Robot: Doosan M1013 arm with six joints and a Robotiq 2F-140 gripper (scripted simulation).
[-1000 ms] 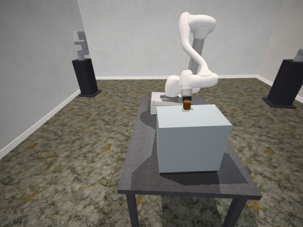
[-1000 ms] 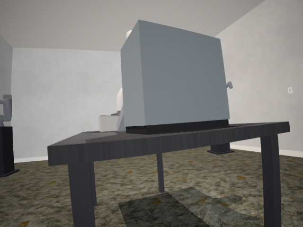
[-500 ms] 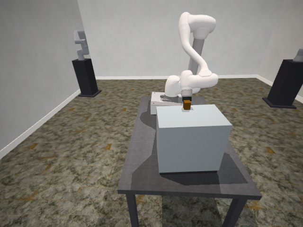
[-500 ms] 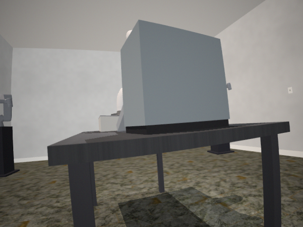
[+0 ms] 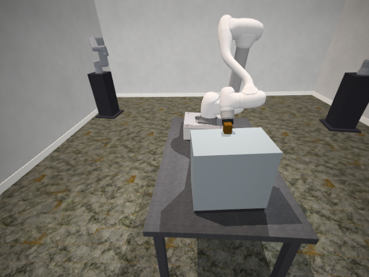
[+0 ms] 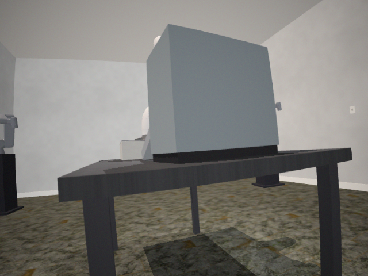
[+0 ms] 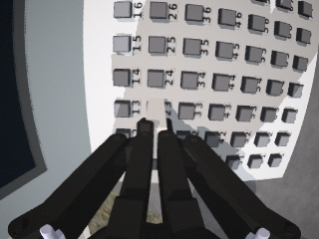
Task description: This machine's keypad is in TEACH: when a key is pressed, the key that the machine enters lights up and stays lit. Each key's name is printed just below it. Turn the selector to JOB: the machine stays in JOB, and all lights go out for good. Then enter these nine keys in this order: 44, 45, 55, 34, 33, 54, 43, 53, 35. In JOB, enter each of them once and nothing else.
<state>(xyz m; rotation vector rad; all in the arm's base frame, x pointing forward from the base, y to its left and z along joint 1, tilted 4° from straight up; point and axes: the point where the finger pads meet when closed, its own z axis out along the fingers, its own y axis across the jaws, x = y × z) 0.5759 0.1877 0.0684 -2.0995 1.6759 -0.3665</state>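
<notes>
My gripper is now 6 cm past the key, 5 cm to the left of it and 8 cm above it. The rest, counted from my hand: black selector knob: 1 cm ahead, 20 cm to the right, 6 cm below; then white keypad panel: 8 cm to the right, 10 cm below.
</notes>
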